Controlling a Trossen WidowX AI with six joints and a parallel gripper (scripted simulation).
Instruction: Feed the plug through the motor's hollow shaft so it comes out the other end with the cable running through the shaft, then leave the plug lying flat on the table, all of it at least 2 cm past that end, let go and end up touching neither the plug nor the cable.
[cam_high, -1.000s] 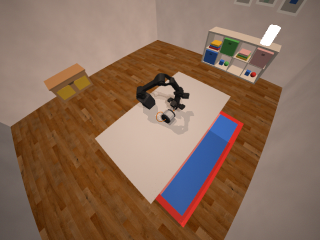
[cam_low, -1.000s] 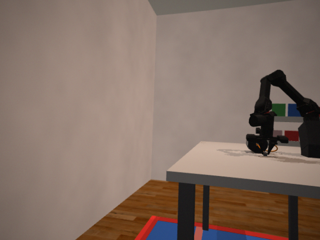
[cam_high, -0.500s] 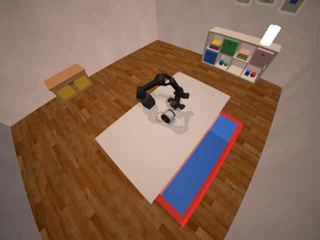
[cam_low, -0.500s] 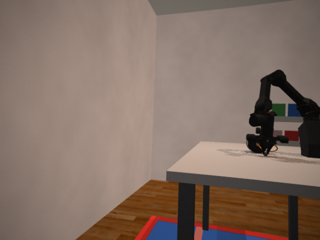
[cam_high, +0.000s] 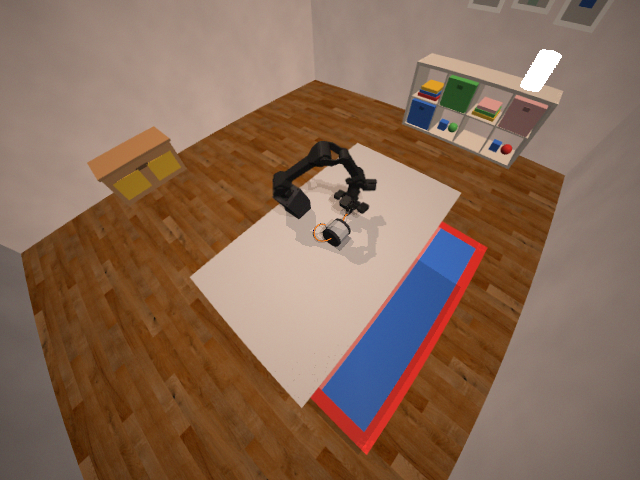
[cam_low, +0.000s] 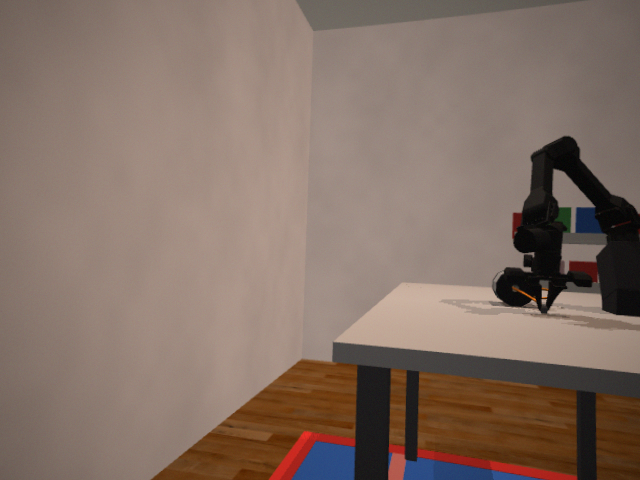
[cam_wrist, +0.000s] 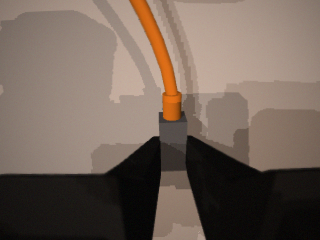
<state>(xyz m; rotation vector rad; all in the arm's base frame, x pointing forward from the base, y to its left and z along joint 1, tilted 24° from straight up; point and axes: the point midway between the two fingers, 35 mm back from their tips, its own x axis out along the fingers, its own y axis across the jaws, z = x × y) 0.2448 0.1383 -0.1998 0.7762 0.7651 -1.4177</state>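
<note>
The grey plug is 3 cm below my hand and 1 cm to the right of it.
</note>
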